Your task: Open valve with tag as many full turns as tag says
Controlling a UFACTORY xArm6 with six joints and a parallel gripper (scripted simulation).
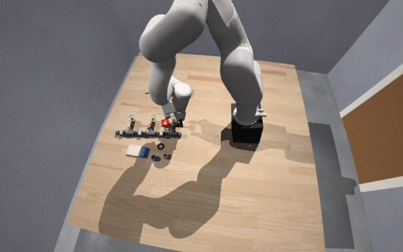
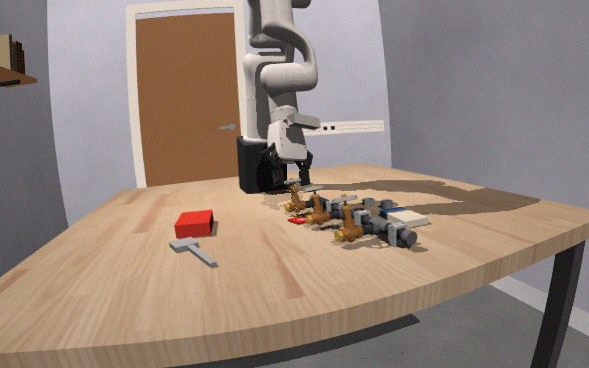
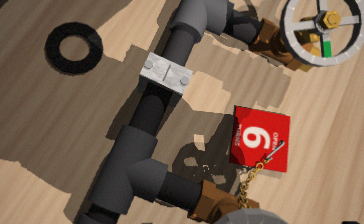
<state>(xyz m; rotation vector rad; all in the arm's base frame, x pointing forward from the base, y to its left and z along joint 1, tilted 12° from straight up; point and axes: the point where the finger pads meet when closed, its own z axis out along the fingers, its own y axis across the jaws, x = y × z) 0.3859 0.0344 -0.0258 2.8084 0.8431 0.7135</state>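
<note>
Now: the red tag 80 mm below my hand, 80 mm ahead of it and 10 mm to the right of it. Round my hand: grey hammer-like tool (240 mm to the right, 210 mm ahead, 80 mm below); then grey box (210 mm to the left, 190 mm ahead, 70 mm below); then red box (250 mm to the right, 70 mm below, 50 mm ahead).
</note>
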